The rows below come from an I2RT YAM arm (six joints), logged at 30 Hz.
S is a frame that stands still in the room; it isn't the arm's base.
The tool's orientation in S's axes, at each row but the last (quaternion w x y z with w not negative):
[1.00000 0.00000 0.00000 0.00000]
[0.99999 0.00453 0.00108 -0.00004]
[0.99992 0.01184 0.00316 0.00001]
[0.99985 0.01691 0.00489 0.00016]
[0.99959 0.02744 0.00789 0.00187]
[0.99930 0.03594 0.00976 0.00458]
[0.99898 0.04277 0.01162 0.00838]
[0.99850 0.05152 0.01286 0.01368]
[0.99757 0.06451 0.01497 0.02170]
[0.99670 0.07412 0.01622 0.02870]
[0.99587 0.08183 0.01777 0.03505]
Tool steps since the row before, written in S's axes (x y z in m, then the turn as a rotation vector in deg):
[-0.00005 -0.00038 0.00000 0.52 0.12 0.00]
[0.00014 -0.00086 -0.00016 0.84 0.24 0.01]
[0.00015 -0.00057 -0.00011 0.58 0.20 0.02]
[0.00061 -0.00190 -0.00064 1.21 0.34 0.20]
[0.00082 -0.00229 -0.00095 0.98 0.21 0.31]
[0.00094 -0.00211 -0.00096 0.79 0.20 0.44]
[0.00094 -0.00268 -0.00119 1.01 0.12 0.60]
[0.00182 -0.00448 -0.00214 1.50 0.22 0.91]
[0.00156 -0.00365 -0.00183 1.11 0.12 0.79]
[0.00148 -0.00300 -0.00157 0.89 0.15 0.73]
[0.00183 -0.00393 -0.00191 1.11 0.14 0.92]
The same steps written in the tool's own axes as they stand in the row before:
[-0.00005 -0.00038 0.00000 0.52 0.12 0.00]
[0.00014 -0.00086 -0.00015 0.84 0.24 0.01]
[0.00015 -0.00057 -0.00010 0.58 0.20 0.02]
[0.00062 -0.00192 -0.00057 1.21 0.35 0.20]
[0.00083 -0.00234 -0.00081 0.98 0.22 0.31]
[0.00094 -0.00218 -0.00079 0.78 0.22 0.44]
[0.00092 -0.00279 -0.00093 1.00 0.16 0.61]
[0.00174 -0.00472 -0.00162 1.48 0.27 0.92]
[0.00144 -0.00392 -0.00130 1.09 0.18 0.80]
[0.00134 -0.00328 -0.00106 0.88 0.21 0.73]
[0.00160 -0.00430 -0.00117 1.09 0.21 0.93]

